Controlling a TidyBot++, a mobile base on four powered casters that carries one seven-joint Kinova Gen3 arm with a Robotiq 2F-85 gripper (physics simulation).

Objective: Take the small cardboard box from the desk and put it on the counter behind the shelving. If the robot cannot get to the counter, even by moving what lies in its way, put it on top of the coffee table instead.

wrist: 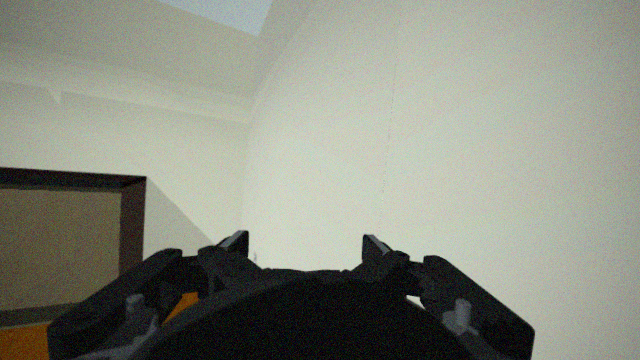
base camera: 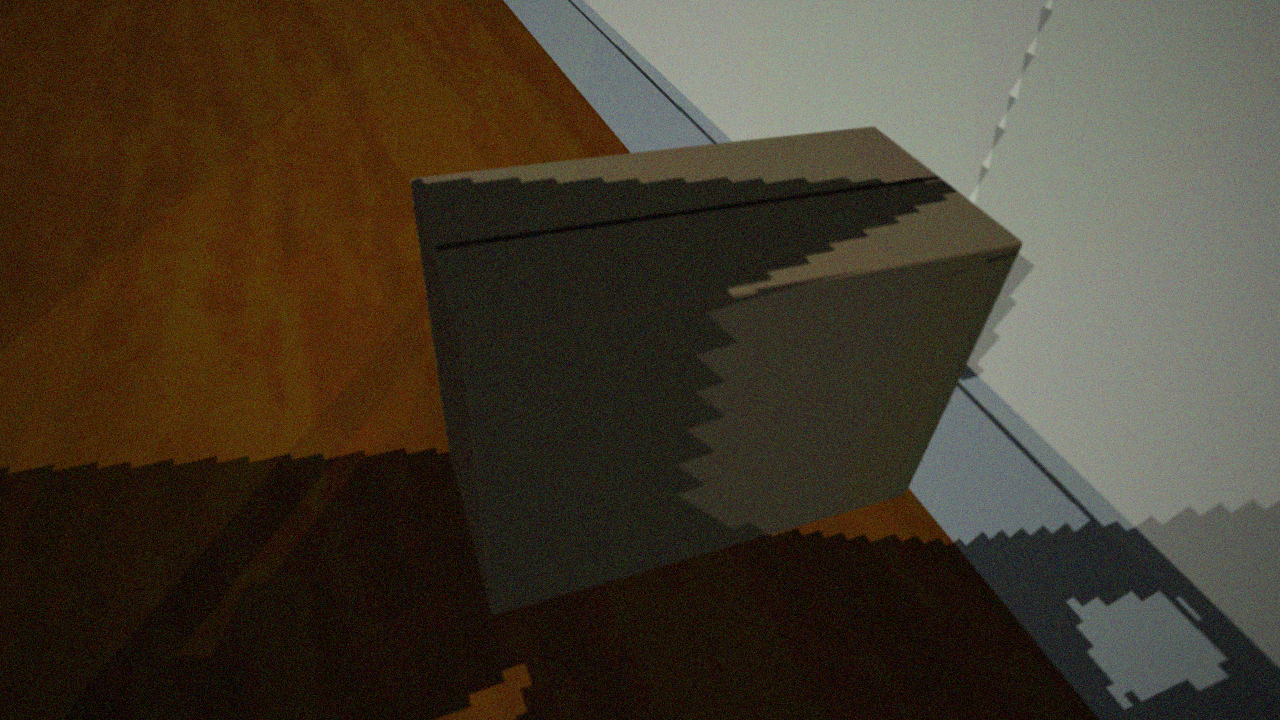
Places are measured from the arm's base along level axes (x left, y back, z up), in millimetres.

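Where they show: gripper, fingertip midpoint: [wrist: 306, 245].
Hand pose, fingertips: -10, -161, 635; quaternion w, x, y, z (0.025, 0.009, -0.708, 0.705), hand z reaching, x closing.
After its pixels a point has its place, as x, y, z.
My gripper [wrist: 306, 245] {-10, -161, 635} is open in the wrist view, with nothing between its fingertips. It points toward a pale wall. A closed cardboard box [base camera: 581, 385] {5, -318, -248} with a dark seam along its top is on the wooden floor, close in front of the base camera and partly in shadow. Its right end is near the wall. I cannot tell its true size from this view. The desk, the counter, the shelving and the coffee table do not show in either view.
A blue-grey baseboard [base camera: 1020, 447] {-209, -358, -310} runs along the foot of the pale wall [base camera: 1163, 268] {-223, -357, -202} [wrist: 475, 150] {-253, -289, 746}, to the right of the box. Orange-brown wooden floor [base camera: 223, 268] {294, -574, -397} extends to the left of the box. A dark brown frame [wrist: 132, 230] {1219, -1572, 127} around a tan panel stands at the left in the wrist view.
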